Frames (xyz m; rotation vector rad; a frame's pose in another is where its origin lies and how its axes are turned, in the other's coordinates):
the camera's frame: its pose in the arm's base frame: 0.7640 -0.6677 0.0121 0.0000 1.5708 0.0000
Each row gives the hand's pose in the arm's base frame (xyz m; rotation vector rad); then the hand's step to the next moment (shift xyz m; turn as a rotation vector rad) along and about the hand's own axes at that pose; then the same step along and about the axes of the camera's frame.
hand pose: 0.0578 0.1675 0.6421 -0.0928 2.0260 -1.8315
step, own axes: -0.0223 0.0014 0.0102 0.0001 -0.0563 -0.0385
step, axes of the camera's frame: -0.0037 -0.0024 0.0242 -0.0565 0.0285 -0.0254
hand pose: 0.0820 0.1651 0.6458 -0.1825 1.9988 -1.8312
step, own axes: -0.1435 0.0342 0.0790 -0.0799 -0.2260 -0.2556
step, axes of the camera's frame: 0.0057 -0.0151 0.1666 -0.2487 0.2370 -0.0689
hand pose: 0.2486 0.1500 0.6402 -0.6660 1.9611 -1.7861
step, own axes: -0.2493 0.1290 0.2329 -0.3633 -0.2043 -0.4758
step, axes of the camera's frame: 0.1570 -0.0301 0.3278 -0.2431 0.5833 0.0279
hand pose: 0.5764 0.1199 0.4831 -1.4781 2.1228 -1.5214
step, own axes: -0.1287 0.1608 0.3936 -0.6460 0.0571 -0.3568
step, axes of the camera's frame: 0.3654 -0.1544 0.1999 0.1309 0.7242 0.0795
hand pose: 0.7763 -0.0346 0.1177 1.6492 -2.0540 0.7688
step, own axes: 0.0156 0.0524 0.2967 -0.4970 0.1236 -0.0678
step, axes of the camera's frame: 0.2282 -0.1923 -0.0445 0.2737 0.4381 -0.0094
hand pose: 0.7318 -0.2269 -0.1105 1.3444 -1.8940 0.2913
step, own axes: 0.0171 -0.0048 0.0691 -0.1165 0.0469 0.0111
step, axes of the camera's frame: 0.0354 -0.0542 -0.0299 0.0779 0.0944 -0.0303
